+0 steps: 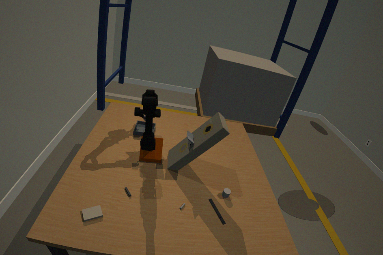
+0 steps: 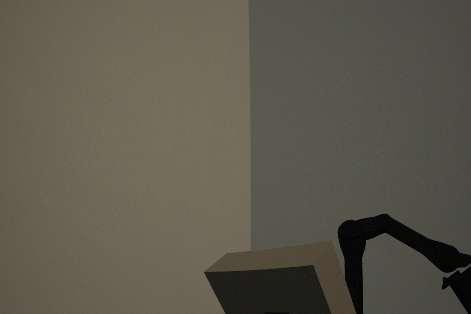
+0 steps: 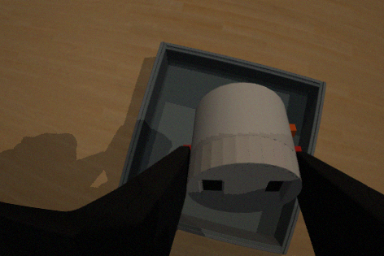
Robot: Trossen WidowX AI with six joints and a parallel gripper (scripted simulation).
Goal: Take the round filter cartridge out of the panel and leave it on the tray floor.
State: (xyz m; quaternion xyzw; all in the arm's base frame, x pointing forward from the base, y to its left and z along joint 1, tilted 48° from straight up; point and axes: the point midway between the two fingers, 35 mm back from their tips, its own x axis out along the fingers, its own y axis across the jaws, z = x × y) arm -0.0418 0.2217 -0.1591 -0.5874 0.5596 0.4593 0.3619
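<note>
My gripper tip is 110 mm above the grey tray. Also, from my gripper tip: short dark bar (590 mm to the right, 110 mm below, 40 mm behind); then tiny light piece (650 mm to the right, 260 mm ahead, 110 mm below); then grey filter cartridge (right at my gripper tip).
</note>
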